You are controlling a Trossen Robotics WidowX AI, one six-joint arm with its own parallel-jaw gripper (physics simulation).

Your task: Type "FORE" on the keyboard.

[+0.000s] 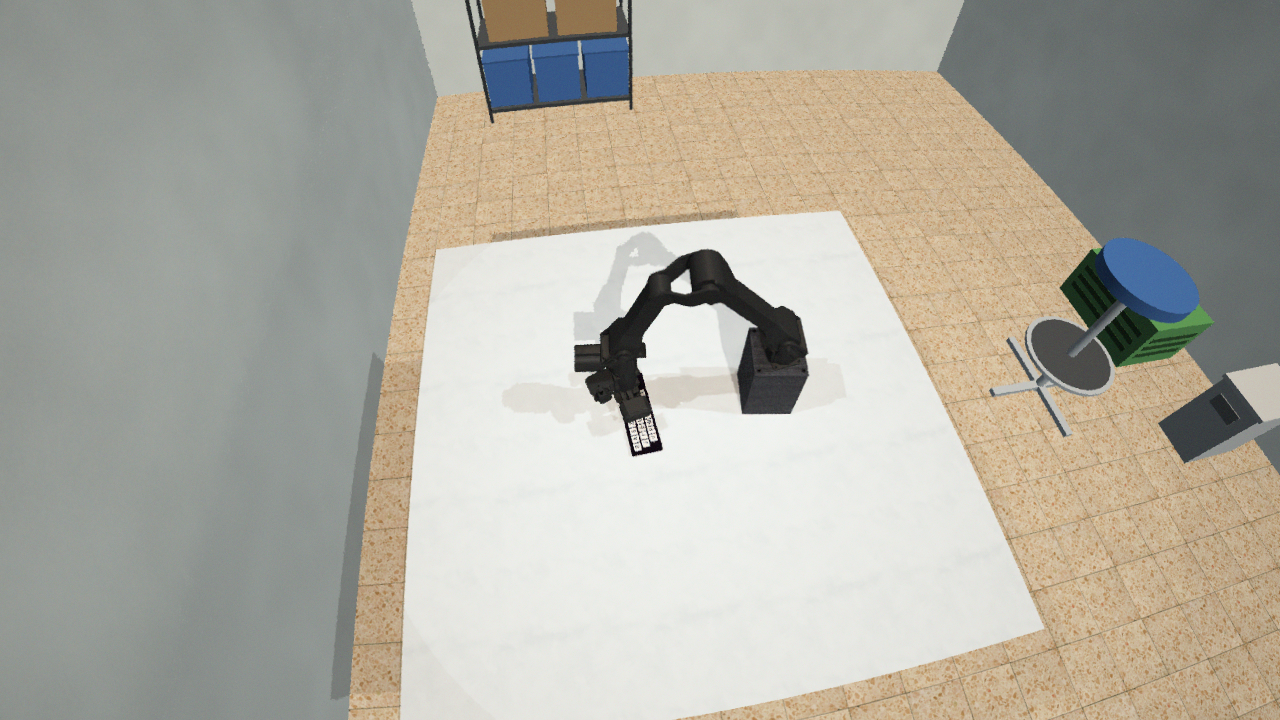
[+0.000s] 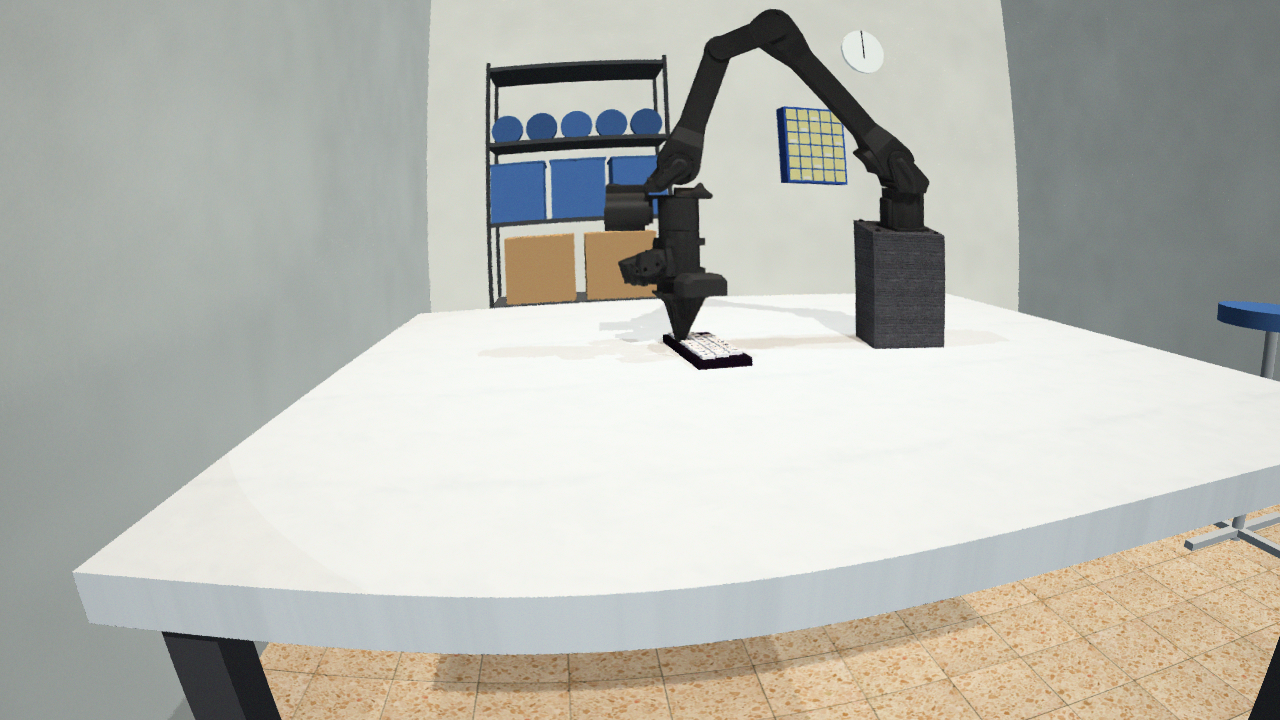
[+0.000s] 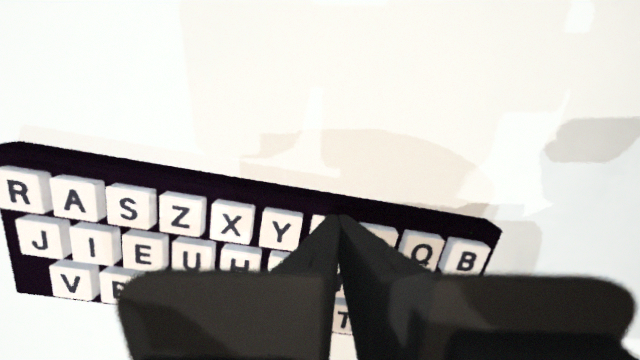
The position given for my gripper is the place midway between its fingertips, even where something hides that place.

Note:
I see my gripper (image 2: 680,341) and a keyboard (image 2: 743,360).
My gripper is seen too in image 1 (image 1: 623,401) and in image 3 (image 3: 336,224). The keyboard shows as well in image 1 (image 1: 655,446).

